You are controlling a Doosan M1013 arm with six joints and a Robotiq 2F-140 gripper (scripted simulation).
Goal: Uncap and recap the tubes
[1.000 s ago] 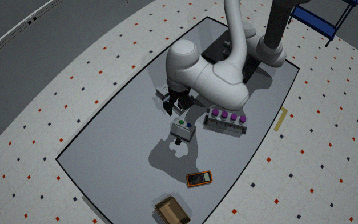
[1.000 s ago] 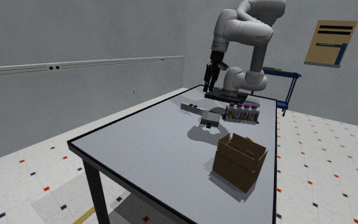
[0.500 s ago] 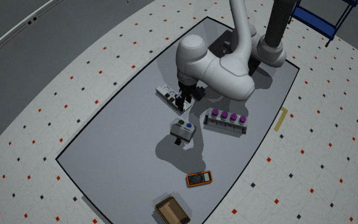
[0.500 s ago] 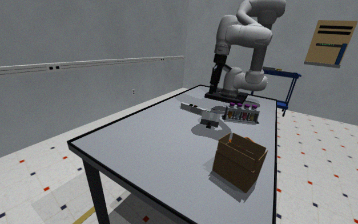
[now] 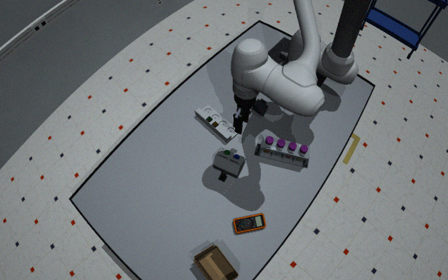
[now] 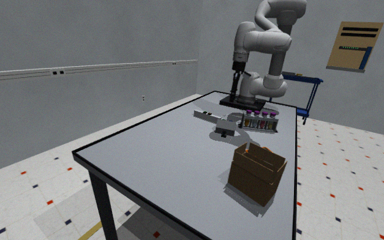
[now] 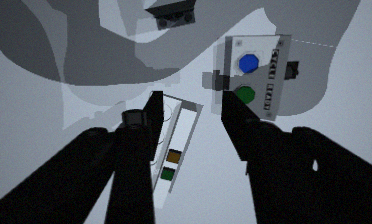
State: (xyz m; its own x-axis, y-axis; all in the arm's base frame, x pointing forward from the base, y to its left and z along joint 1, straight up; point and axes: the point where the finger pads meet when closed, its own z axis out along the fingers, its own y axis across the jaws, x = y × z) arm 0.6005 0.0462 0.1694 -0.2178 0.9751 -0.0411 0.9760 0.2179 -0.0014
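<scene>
My gripper is now 80 mm past the purple cap, 160 mm to the right of it and 90 mm above it. From my hand the other things lie so: green key (90 mm ahead, 10 mm to the right, 140 mm below); blue key (70 mm ahead, 40 mm to the left, 140 mm below); key housing (100 mm ahead, 20 mm to the left, 150 mm below).
</scene>
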